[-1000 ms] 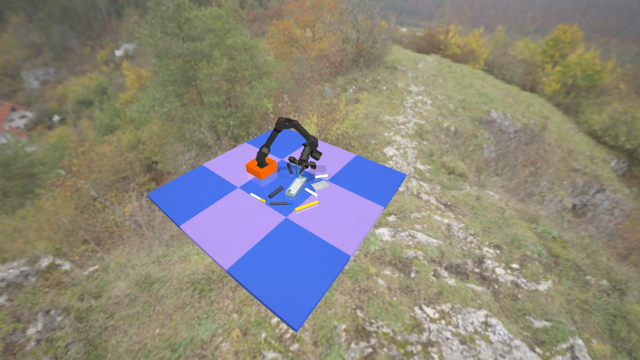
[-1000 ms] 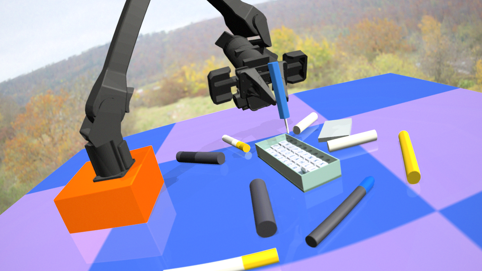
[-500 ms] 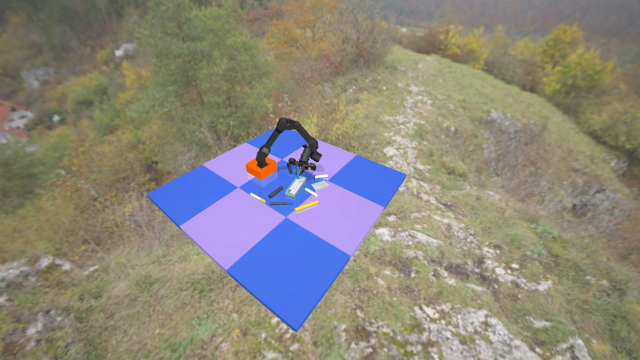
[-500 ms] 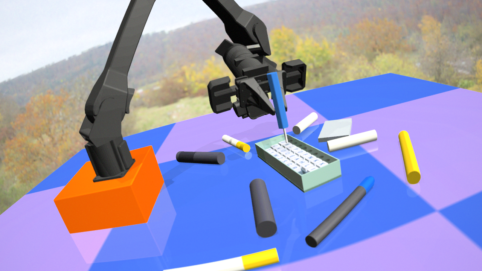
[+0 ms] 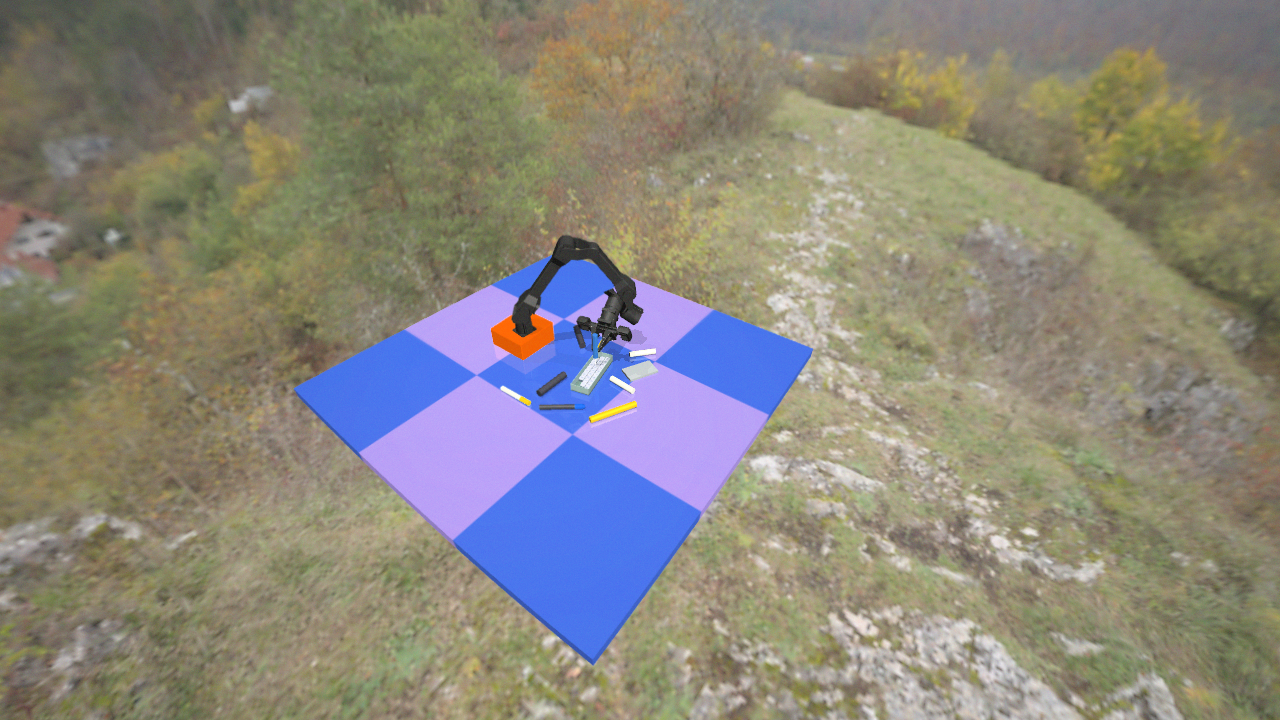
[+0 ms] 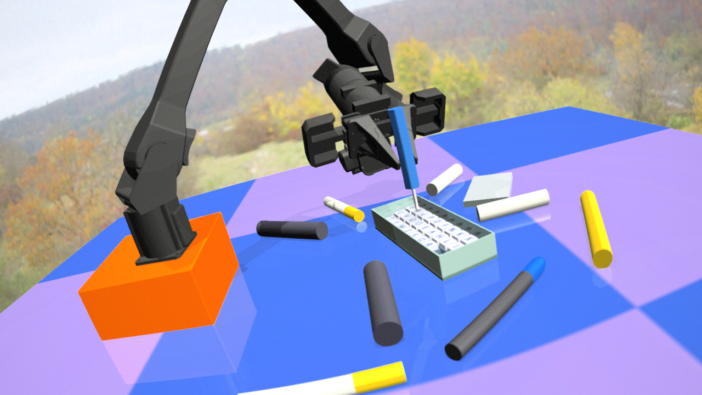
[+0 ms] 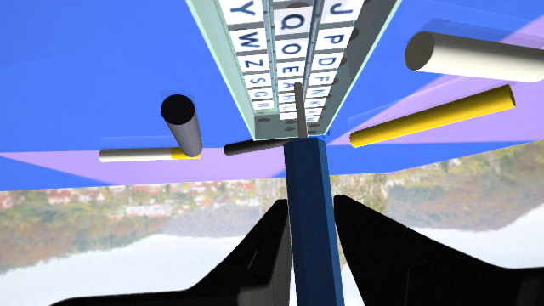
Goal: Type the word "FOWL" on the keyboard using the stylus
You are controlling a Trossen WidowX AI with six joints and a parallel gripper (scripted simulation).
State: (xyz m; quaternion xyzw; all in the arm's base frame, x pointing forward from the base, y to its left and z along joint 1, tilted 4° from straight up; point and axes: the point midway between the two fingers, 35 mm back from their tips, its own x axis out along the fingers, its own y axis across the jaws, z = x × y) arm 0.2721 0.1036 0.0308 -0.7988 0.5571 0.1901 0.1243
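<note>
Now: the keyboard end wall 70 mm below my gripper tip, 20 mm to the right of it and 10 mm ahead of it. The rest, counted from my gripper tip: blue stylus 10 mm below; stylus tip 50 mm below; grey pad 110 mm ahead, 100 mm to the left, 80 mm below.
</note>
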